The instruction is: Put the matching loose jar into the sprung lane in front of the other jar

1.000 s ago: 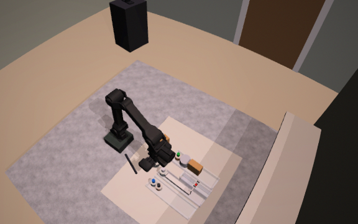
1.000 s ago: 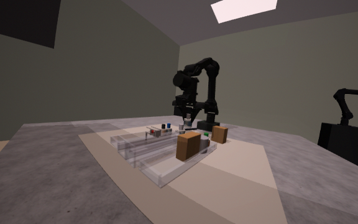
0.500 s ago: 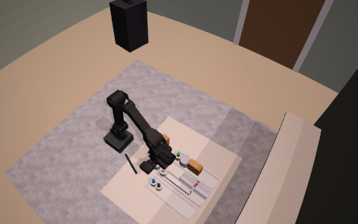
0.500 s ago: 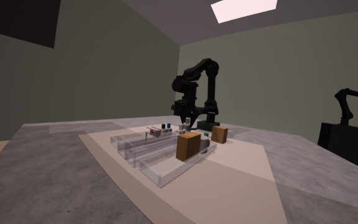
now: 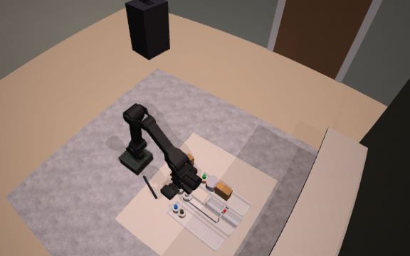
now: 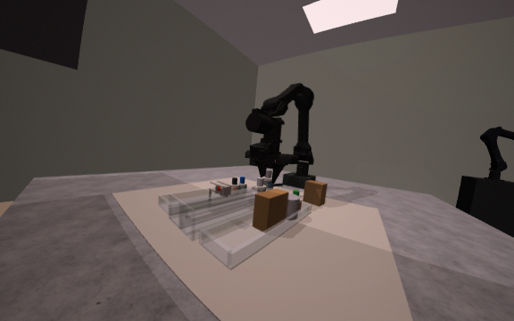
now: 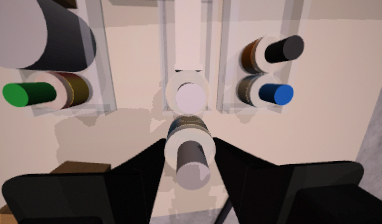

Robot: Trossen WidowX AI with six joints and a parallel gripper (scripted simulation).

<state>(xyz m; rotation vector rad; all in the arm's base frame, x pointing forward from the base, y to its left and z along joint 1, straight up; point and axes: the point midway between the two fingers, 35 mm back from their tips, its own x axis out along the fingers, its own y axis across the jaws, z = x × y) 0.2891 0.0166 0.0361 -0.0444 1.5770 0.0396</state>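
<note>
My gripper tip is now 80 mm short of the grey cylinder, 130 mm to the right of it and 30 mm above it. Also, from my gripper tip: brown box 150 mm ahead, 140 mm to the left, 20 mm below; then black stick 130 mm behind, 80 mm to the right, 50 mm below; then pale pusher piece 150 mm ahead, 40 mm to the left.
</note>
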